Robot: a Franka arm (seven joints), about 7 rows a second.
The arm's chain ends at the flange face. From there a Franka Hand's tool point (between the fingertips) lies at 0.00 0.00 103.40 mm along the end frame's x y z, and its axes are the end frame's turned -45 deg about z.
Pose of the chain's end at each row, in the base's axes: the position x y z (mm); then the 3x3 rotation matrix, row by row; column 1 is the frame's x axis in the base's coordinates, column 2 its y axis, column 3 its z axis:
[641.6 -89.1 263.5], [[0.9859 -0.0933 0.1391], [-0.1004 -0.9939 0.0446], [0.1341 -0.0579 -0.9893]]
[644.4 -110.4 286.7], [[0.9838 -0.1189 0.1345], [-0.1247 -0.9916 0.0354], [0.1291 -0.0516 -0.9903]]
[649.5 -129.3 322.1], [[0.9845 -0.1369 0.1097], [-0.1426 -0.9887 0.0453], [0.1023 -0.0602 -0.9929]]
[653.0 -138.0 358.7], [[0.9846 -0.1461 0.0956], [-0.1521 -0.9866 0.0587], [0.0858 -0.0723 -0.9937]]
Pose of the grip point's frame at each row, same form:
[656.0 -84.5 161.2], [[0.7631 0.6312 0.1391], [0.6318 -0.7738 0.0446], [0.1358 0.0539 -0.9893]]
[658.3 -106.7 184.3], [[0.7797 0.6116 0.1345], [0.6130 -0.7893 0.0354], [0.1278 0.0548 -0.9903]]
[660.8 -124.6 219.4], [[0.7929 0.5993 0.1097], [0.5983 -0.7999 0.0453], [0.1149 0.0298 -0.9929]]
[662.9 -131.9 256.0], [[0.7995 0.5929 0.0956], [0.5901 -0.8052 0.0587], [0.1118 0.0095 -0.9937]]

